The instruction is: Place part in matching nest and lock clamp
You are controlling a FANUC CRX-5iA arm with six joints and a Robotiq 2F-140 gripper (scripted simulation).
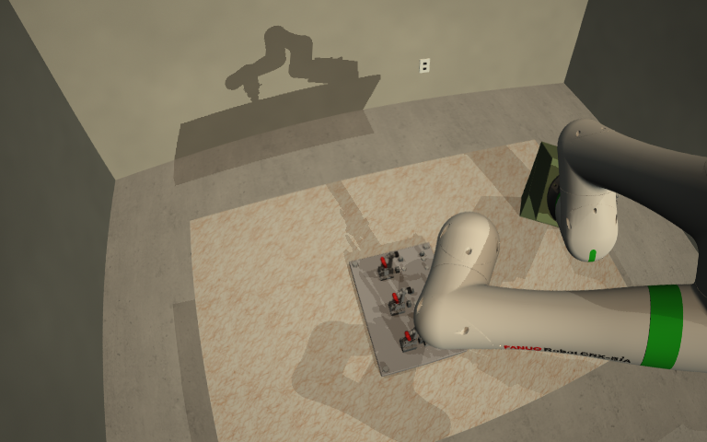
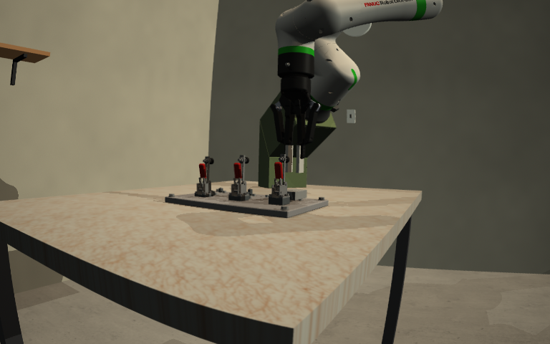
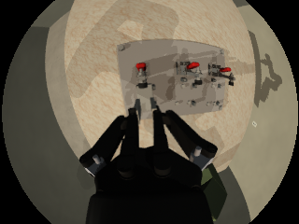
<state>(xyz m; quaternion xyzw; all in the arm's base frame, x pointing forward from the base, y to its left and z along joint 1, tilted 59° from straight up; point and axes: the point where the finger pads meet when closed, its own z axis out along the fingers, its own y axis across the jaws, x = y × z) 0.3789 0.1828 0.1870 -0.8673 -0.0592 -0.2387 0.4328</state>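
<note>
The grey part lies 9 cm below my hand. The rest, counted from my hand: grey fixture plate (8 cm ahead, 9 cm to the right, 11 cm below).
</note>
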